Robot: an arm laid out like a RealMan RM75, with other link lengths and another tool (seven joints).
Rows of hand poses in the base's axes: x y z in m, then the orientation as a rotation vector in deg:
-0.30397 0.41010 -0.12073 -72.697 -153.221 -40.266
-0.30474 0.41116 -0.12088 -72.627 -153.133 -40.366
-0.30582 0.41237 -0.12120 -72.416 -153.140 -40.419
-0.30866 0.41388 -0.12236 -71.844 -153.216 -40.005
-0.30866 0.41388 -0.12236 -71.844 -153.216 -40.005
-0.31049 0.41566 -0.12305 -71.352 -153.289 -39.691
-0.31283 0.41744 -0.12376 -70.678 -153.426 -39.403
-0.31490 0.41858 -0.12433 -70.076 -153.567 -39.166
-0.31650 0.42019 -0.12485 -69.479 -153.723 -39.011
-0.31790 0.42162 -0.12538 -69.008 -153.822 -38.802
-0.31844 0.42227 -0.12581 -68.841 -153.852 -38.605
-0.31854 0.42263 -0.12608 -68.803 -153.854 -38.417
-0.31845 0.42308 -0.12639 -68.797 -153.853 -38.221
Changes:
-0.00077 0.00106 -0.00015 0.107 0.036 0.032
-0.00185 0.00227 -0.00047 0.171 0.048 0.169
-0.00469 0.00378 -0.00163 0.047 0.298 0.594
-0.00469 0.00378 -0.00163 0.047 0.298 0.594
-0.00652 0.00556 -0.00232 -0.045 0.486 0.956
-0.00886 0.00734 -0.00303 -0.122 0.645 1.444
-0.01093 0.00848 -0.00360 -0.192 0.761 1.879
-0.01253 0.01009 -0.00412 -0.231 0.824 2.305
-0.01393 0.01152 -0.00465 -0.293 0.932 2.647
-0.01447 0.01217 -0.00508 -0.373 1.031 2.779
-0.01457 0.01253 -0.00535 -0.459 1.124 2.821
-0.01448 0.01298 -0.00566 -0.554 1.217 2.841

